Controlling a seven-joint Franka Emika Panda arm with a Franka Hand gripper.
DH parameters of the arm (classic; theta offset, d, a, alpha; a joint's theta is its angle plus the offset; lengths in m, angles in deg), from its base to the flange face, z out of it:
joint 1: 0 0.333 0 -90
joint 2: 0 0 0 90
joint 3: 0 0.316 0.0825 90
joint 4: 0 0 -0.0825 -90
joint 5: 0 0.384 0 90
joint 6: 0 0 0.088 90
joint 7: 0 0.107 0 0
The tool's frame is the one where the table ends.
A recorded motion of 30 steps. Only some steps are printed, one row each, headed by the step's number.
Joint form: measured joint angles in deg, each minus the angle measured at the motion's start. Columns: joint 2, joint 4, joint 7, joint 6, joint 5, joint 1, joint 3.
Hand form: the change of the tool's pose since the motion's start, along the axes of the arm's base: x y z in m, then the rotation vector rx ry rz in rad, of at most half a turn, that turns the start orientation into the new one. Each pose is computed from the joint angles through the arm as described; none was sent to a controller.
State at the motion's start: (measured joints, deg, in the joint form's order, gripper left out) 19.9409 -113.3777 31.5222 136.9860 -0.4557 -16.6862 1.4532
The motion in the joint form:
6: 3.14 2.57 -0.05 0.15 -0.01 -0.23 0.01
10: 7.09 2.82 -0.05 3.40 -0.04 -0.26 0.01
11: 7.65 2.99 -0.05 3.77 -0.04 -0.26 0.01
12: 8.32 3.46 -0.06 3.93 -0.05 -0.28 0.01
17: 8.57 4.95 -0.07 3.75 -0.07 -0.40 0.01
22: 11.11 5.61 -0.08 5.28 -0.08 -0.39 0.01
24: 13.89 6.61 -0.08 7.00 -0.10 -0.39 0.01
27: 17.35 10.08 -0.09 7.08 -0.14 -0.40 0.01
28: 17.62 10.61 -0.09 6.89 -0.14 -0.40 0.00
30: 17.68 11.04 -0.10 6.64 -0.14 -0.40 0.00
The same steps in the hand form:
6: 0.0106 -0.0055 -0.0146 0.0031 0.0067 -0.0033
10: 0.0129 -0.0064 -0.0508 0.0067 0.0139 -0.0038
11: 0.0137 -0.0066 -0.0551 0.0071 0.0141 -0.0038
12: 0.0155 -0.0074 -0.0589 0.0074 0.0147 -0.0040
17: 0.0226 -0.0109 -0.0512 0.0023 -0.0030 -0.0059
22: 0.0248 -0.0114 -0.0723 0.0049 0.0026 -0.0058
24: 0.0279 -0.0122 -0.0937 0.0062 0.0033 -0.0060
27: 0.0402 -0.0160 -0.1086 0.0065 0.0015 -0.0063
28: 0.0422 -0.0168 -0.1083 0.0062 0.0004 -0.0066
30: 0.0441 -0.0174 -0.1064 0.0056 -0.0017 -0.0065

